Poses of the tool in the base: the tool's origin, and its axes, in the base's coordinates. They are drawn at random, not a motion.
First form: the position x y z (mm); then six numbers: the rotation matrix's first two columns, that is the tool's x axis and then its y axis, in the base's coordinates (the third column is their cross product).
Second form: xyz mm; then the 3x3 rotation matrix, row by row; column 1 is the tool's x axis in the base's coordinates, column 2 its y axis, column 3 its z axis. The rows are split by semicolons. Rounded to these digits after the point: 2 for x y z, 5 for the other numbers.
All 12 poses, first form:
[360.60, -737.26, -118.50, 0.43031, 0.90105, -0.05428, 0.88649, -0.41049, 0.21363]
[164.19, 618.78, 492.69, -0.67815, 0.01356, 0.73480, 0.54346, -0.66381, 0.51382]
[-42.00, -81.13, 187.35, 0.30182, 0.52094, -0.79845, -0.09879, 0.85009, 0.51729]
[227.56, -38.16, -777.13, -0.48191, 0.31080, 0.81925, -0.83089, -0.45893, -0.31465]
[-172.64, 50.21, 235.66, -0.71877, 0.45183, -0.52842, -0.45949, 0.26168, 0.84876]
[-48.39, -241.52, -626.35, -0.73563, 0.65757, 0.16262, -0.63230, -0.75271, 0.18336]
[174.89, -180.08, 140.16, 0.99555, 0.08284, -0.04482, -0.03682, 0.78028, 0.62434]
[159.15, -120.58, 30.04, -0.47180, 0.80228, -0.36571, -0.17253, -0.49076, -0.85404]
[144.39, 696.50, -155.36, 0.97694, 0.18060, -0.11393, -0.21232, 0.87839, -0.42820]
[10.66, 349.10, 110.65, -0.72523, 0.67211, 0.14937, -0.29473, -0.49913, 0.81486]
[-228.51, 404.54, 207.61, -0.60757, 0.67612, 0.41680, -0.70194, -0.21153, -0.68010]
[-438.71, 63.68, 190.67, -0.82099, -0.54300, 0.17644, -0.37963, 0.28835, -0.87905]
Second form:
360.60, -737.26, -118.50; 0.43031, 0.88649, 0.17021; 0.90105, -0.41049, -0.14005; -0.05428, 0.21363, -0.97541
164.19, 618.78, 492.69; -0.67815, 0.54346, 0.49473; 0.01356, -0.66381, 0.74778; 0.73480, 0.51382, 0.44279
-42.00, -81.13, 187.35; 0.30182, -0.09879, 0.94823; 0.52094, 0.85009, -0.07725; -0.79845, 0.51729, 0.30804
227.56, -38.16, -777.13; -0.48191, -0.83089, 0.27819; 0.31080, -0.45893, -0.83234; 0.81925, -0.31465, 0.47940
-172.64, 50.21, 235.66; -0.71877, -0.45949, 0.52177; 0.45183, 0.26168, 0.85287; -0.52842, 0.84876, 0.01952
-48.39, -241.52, -626.35; -0.73563, -0.63230, 0.24298; 0.65757, -0.75271, 0.03206; 0.16262, 0.18336, 0.96950
174.89, -180.08, 140.16; 0.99555, -0.03682, 0.08669; 0.08284, 0.78028, -0.61991; -0.04482, 0.62434, 0.77986
159.15, -120.58, 30.04; -0.47180, -0.17253, -0.86466; 0.80228, -0.49076, -0.33984; -0.36571, -0.85404, 0.36996
144.39, 696.50, -155.36; 0.97694, -0.21232, 0.02274; 0.18060, 0.87839, 0.44252; -0.11393, -0.42820, 0.89648
10.66, 349.10, 110.65; -0.72523, -0.29473, 0.62223; 0.67211, -0.49913, 0.54694; 0.14937, 0.81486, 0.56008
-228.51, 404.54, 207.61; -0.60757, -0.70194, -0.37166; 0.67612, -0.21153, -0.70578; 0.41680, -0.68010, 0.60311
-438.71, 63.68, 190.67; -0.82099, -0.37963, 0.42645; -0.54300, 0.28835, -0.78867; 0.17644, -0.87905, -0.44287

